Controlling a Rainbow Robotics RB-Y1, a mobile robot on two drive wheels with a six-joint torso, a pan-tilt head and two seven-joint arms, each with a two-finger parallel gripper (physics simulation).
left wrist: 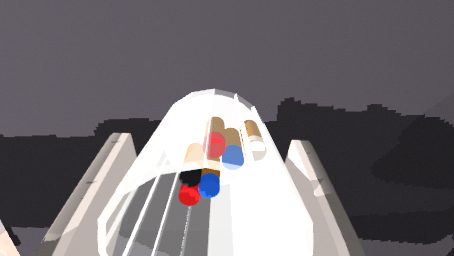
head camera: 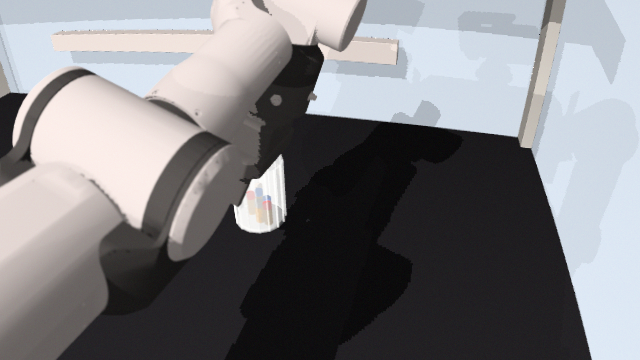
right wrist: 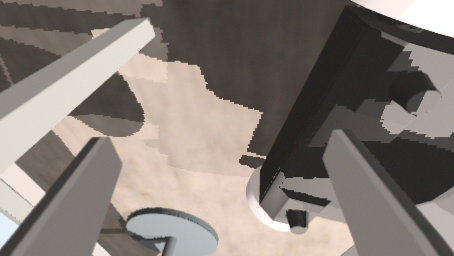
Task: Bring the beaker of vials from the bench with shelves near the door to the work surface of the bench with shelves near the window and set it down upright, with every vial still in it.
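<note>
The clear beaker [head camera: 277,192] [left wrist: 272,200] stands upright between the fingers of my left gripper [head camera: 257,182] [left wrist: 211,151], which is shut on its sides. In the head camera it appears to hang a little above the black bench top [head camera: 475,225]; the gap is hard to judge. Several vials [head camera: 260,204] [left wrist: 215,145] with red, blue, black and white caps lean inside it. The arm hides the beaker's upper left part in the head camera. My right gripper [right wrist: 222,147] is open and empty, over the floor, away from the beaker.
A pale rail [head camera: 125,41] runs along the wall behind the bench, and an upright post [head camera: 540,85] stands at the back right corner. In the right wrist view, a pale bar [right wrist: 90,70], a round blue-grey disc [right wrist: 180,227] and the robot's dark base [right wrist: 305,115] show near the fingers.
</note>
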